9 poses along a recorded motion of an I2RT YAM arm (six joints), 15 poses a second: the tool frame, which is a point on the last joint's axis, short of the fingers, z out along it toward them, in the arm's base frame.
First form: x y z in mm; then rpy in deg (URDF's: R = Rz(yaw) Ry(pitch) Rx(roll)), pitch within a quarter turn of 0, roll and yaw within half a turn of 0.
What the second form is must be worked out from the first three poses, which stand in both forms.
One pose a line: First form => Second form
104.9 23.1 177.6 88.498 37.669 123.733 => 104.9 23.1 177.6; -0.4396 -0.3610 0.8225; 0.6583 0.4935 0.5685; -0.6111 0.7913 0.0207
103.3 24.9 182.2 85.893 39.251 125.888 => 103.3 24.9 182.2; -0.4539 -0.4280 0.7815; 0.6274 0.4693 0.6214; -0.6327 0.7724 0.0555
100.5 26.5 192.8 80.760 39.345 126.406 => 100.5 26.5 192.8; -0.4590 -0.5006 0.7340; 0.6224 0.4083 0.6677; -0.6340 0.7633 0.1242
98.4 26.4 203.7 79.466 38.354 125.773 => 98.4 26.4 203.7; -0.4584 -0.5050 0.7313; 0.6362 0.3881 0.6668; -0.6205 0.7710 0.1434
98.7 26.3 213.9 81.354 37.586 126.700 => 98.7 26.3 213.9; -0.4736 -0.4809 0.7379; 0.6354 0.3936 0.6644; -0.6100 0.7834 0.1191
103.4 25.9 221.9 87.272 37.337 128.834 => 103.4 25.9 221.9; -0.4986 -0.4170 0.7600; 0.6193 0.4421 0.6488; -0.6065 0.7942 0.0378
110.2 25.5 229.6 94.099 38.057 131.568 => 110.2 25.5 229.6; -0.5224 -0.3545 0.7755; 0.5891 0.5075 0.6288; -0.6164 0.7854 -0.0563
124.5 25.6 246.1 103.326 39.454 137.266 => 124.5 25.6 246.1; -0.5671 -0.2978 0.7679; 0.5240 0.5889 0.6153; -0.6355 0.7513 -0.1780
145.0 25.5 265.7 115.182 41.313 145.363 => 145.0 25.5 265.7; -0.6180 -0.2497 0.7455; 0.4269 0.6896 0.5849; -0.6602 0.6797 -0.3196
